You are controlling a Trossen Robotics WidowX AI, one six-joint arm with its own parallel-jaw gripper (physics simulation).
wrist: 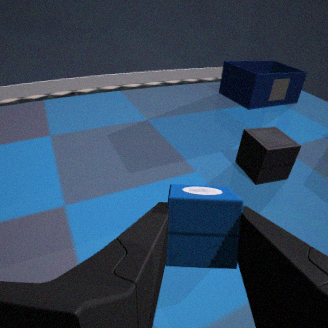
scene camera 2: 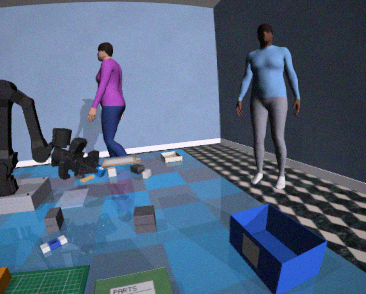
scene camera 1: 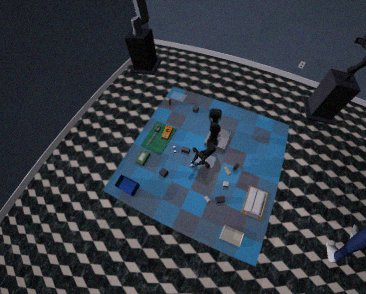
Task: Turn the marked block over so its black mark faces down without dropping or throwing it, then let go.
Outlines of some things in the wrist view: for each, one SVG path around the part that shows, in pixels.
The gripper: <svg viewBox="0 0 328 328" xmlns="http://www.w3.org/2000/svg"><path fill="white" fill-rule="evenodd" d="M243 205L240 215L236 258L255 328L328 328L328 256L256 211ZM167 202L155 204L99 251L52 280L40 283L0 281L0 328L152 328L167 254L169 213Z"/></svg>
A blue block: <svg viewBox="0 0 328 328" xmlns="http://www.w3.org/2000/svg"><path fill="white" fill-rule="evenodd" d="M170 184L167 198L169 213L165 265L236 268L243 200L227 186Z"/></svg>
